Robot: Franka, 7 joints.
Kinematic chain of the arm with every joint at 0, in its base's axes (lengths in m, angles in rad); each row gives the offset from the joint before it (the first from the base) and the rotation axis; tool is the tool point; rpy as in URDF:
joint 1: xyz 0 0 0.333 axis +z
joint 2: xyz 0 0 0 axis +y
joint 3: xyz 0 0 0.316 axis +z
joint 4: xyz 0.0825 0 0 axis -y
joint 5: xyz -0.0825 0 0.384 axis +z
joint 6: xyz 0 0 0 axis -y
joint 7: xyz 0.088 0 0 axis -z
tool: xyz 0 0 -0.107 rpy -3.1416 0 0
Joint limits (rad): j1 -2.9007..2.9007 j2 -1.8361..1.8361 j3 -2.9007..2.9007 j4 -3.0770..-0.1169 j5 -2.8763..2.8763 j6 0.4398..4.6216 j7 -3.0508..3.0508
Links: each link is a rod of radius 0.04 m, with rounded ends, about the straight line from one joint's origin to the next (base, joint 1, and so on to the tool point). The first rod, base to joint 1, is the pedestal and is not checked.
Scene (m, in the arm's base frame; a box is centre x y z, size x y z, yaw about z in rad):
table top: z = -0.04
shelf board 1: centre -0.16 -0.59 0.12 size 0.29 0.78 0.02 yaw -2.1
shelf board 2: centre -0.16 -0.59 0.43 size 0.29 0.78 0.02 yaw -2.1
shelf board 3: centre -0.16 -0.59 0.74 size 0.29 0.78 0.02 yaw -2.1
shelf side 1: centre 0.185 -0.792 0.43 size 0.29 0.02 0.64 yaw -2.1
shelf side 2: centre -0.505 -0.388 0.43 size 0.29 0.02 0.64 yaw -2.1
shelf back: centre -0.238 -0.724 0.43 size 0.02 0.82 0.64 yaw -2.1
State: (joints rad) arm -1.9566 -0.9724 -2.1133 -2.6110 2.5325 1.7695 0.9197
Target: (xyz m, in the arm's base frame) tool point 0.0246 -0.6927 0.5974
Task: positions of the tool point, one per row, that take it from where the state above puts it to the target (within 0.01 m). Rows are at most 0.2 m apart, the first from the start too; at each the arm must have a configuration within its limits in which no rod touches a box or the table.
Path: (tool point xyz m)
1: -0.4415 0.1511 0.2580
2: -0.4739 0.0377 0.3683
3: -0.4513 -0.0817 0.4760
4: -0.3755 -0.1874 0.5732
5: -0.2564 -0.2615 0.6529
6: -0.1585 -0.3715 0.6511
7: -0.0186 -0.4499 0.6334
8: 0.1494 -0.4793 0.5974
9: 0.1009 -0.5664 0.5965
10: 0.0552 -0.6365 0.5969
11: 0.0246 -0.6927 0.5974

